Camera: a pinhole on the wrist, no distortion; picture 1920 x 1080 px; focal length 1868.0 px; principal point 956.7 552.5 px. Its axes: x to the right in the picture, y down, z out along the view. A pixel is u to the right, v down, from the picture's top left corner.
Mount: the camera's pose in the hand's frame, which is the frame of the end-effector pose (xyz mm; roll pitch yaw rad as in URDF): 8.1 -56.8 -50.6 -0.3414 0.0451 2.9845
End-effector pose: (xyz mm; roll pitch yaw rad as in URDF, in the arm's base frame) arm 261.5 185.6 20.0 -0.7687 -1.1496 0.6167
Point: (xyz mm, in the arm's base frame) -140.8 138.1 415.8
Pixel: 71.3 291.6
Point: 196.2 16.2 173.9
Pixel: outside the picture
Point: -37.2 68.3 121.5
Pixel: 1004.2 548.1
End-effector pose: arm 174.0 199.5 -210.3 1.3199 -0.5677 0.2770
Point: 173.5 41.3 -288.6
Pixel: 1678.0 255.5
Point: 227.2 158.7 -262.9
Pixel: 862.1 350.3
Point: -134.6 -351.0 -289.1
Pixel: outside the picture
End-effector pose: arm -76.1 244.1 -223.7 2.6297 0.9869 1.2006
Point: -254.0 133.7 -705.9
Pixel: outside the picture
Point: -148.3 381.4 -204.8
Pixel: behind the camera
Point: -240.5 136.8 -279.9
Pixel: outside the picture
